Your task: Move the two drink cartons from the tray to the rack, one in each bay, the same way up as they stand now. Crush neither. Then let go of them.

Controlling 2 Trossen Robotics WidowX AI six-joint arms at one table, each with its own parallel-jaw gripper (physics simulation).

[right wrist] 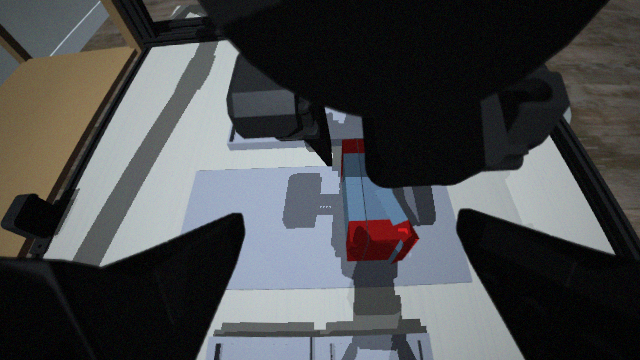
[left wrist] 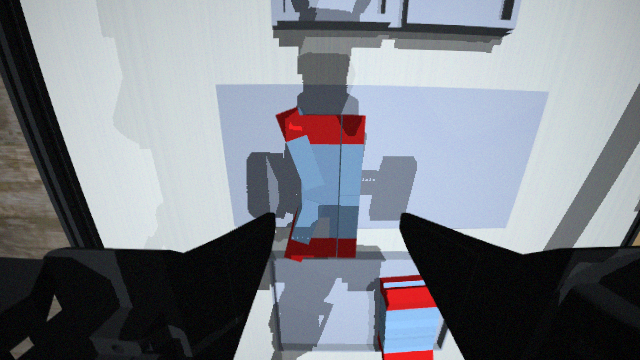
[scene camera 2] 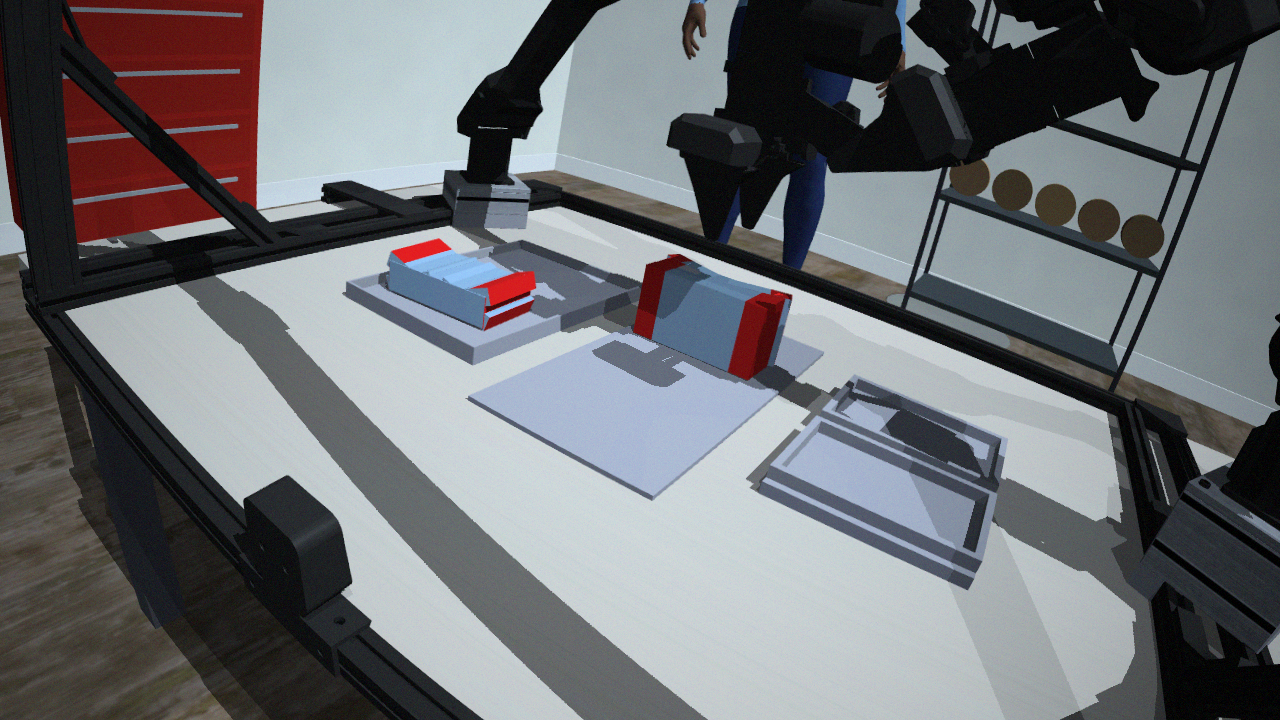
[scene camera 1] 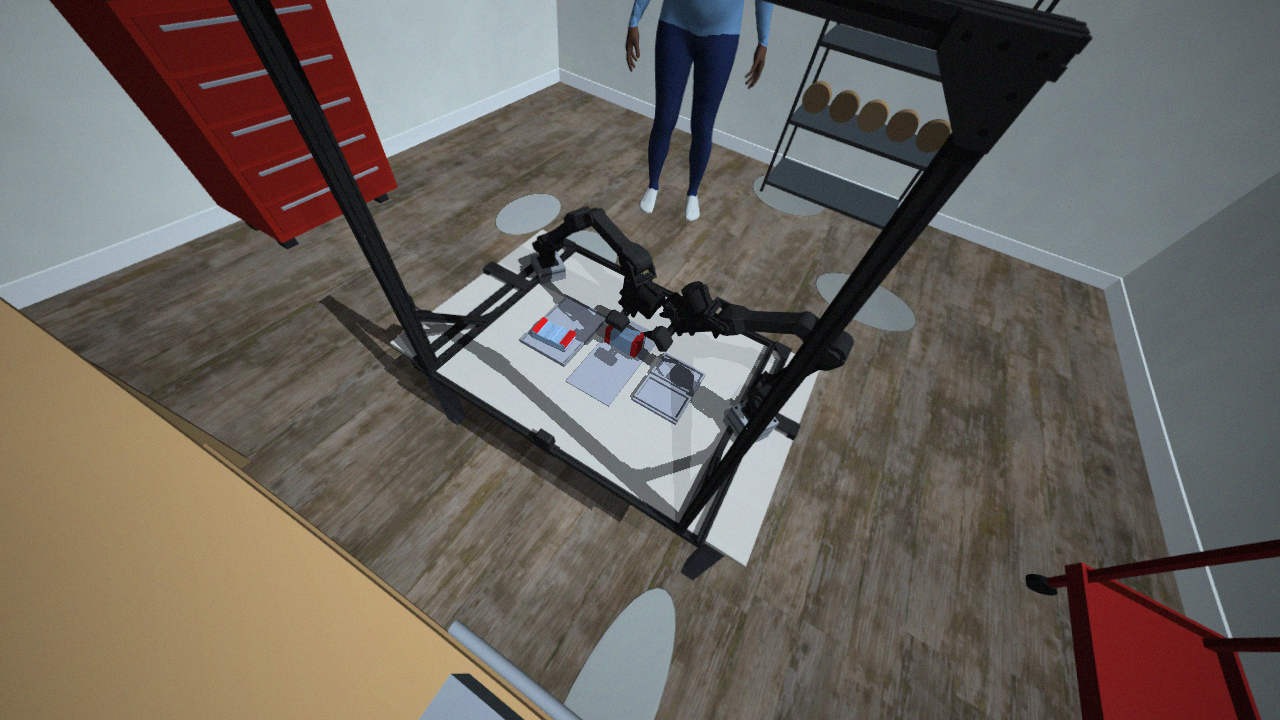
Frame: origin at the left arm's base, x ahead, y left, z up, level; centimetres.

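Where they show: left gripper, fingertip midpoint: (left wrist: 338,220) (scene camera 2: 729,233); right gripper, fingertip midpoint: (right wrist: 349,221) (scene camera 2: 848,164) (scene camera 1: 652,324); left arm's base, origin of the base link: (scene camera 2: 486,178) (scene camera 1: 547,261); right arm's base, origin of the base link: (scene camera 2: 1272,508).
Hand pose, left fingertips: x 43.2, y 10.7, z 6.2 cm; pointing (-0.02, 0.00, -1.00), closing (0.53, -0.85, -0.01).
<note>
Each offset is from my left fingertips to the top centre of the thing.
One blue carton with red ends {dx -0.9, dy +0.7, dz -4.6 cm} (scene camera 1: 623,340) (scene camera 2: 698,313) (left wrist: 325,175) (right wrist: 356,200) stands on its long narrow side on the flat pale plate (scene camera 1: 599,380) (scene camera 2: 626,429) (left wrist: 450,150) (right wrist: 260,240). The other carton {dx -11.7, dy -20.4, dz -7.1 cm} (scene camera 1: 554,333) (scene camera 2: 438,282) (left wrist: 410,325) lies flat in the tray {dx -14.0, dy -15.3, dz -10.2 cm} (scene camera 2: 407,322) (left wrist: 325,347). The two-bay rack {dx +20.7, dy +6.5, dz -9.8 cm} (scene camera 1: 656,410) (scene camera 2: 863,532) (left wrist: 405,15) holds no carton. My left gripper (scene camera 2: 732,231) (left wrist: 338,220) is open and empty above the standing carton. My right gripper (right wrist: 349,221) is open and empty; in scene camera 2 its fingers are partly hidden.
Both arms' wrists are close together above the plate, and the left one blocks much of the right wrist view. The plate lies between tray and rack. A black frame (scene camera 2: 152,134) surrounds the table, with a black box (scene camera 2: 299,541) on its front rail.
</note>
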